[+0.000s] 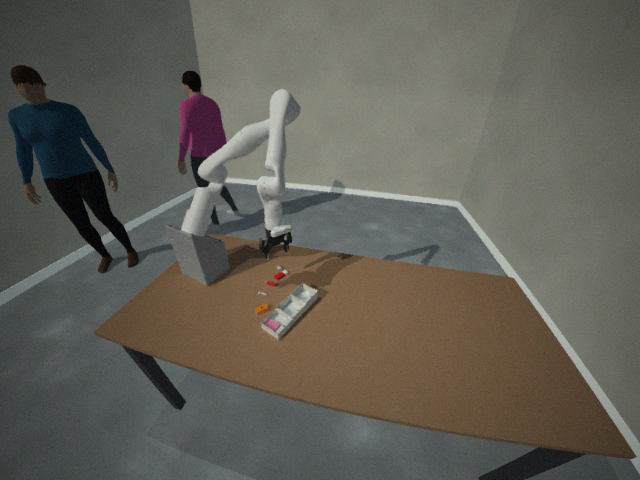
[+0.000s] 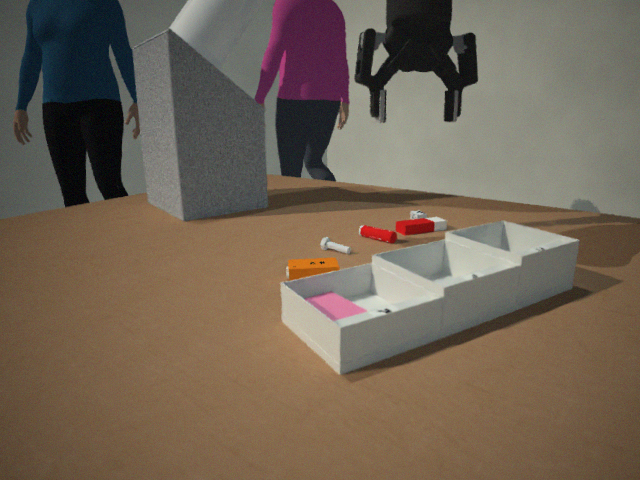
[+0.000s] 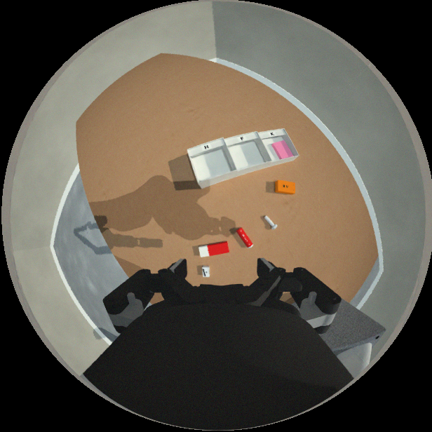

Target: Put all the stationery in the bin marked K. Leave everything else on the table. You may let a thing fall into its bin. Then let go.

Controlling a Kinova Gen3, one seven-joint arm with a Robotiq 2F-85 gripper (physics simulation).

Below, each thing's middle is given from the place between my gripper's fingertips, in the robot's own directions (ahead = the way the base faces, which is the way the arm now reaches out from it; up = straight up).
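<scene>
Counted from my hand: orange 9 V battery [image 2: 298, 268], 200 mm to the right, 20 mm behind, 130 mm below; flat pink pad [image 2: 335, 307], 270 mm to the right, 40 mm ahead, 130 mm below; white three-bin tray [image 2: 413, 296], 190 mm to the right, 100 mm ahead, 120 mm below. Farthest from my hand of the things named here, going by their middles: the pad.
</scene>
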